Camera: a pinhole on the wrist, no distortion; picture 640 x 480 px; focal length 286.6 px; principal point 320.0 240.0 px. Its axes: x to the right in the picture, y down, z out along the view. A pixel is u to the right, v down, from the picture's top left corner.
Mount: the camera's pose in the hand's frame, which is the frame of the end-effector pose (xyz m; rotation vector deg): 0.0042 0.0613 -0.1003 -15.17 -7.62 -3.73
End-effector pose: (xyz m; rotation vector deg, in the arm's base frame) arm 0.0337 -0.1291 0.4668 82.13 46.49 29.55
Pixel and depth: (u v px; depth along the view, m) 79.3 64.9 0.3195
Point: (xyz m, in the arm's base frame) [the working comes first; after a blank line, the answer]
In the camera's frame: -0.2683 -0.1952 0.3195

-0.0102 -0.5114 0.4828
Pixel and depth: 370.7 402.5 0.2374
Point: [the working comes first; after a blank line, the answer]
In the camera's frame: 0.0420 0.1346 0.2374

0.1643 -0.1477 0.7044
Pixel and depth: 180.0 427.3 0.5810
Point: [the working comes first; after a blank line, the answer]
In the camera's frame: -0.2838 0.3797 0.5810

0.1620 -0.5152 1.0907
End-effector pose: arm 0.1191 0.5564 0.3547 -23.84 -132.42 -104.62
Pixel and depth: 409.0 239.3 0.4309
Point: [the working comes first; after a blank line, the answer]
In the camera's frame: 0.1338 -0.0011 0.4309

0.1070 0.9227 0.4566
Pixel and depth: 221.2 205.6 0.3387
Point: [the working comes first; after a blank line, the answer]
In the camera's frame: -0.1168 -0.0407 0.3387

0.3133 0.7749 0.3646
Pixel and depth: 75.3 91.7 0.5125
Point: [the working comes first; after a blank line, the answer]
In the camera's frame: -0.4376 -0.2652 0.5125

0.6094 0.8750 0.0717
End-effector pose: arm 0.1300 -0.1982 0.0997 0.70 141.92 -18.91
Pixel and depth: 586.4 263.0 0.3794
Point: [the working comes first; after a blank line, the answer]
In the camera's frame: 0.3527 0.0304 0.3794

0.0782 -0.1233 -0.3587
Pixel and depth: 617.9 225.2 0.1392
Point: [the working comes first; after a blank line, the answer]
In the camera's frame: 0.1447 -0.0072 0.1392

0.0662 -0.1386 -0.0394
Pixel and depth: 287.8 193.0 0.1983
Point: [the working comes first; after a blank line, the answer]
In the camera's frame: -0.0223 -0.0325 0.1983

0.2293 -0.1367 0.0341
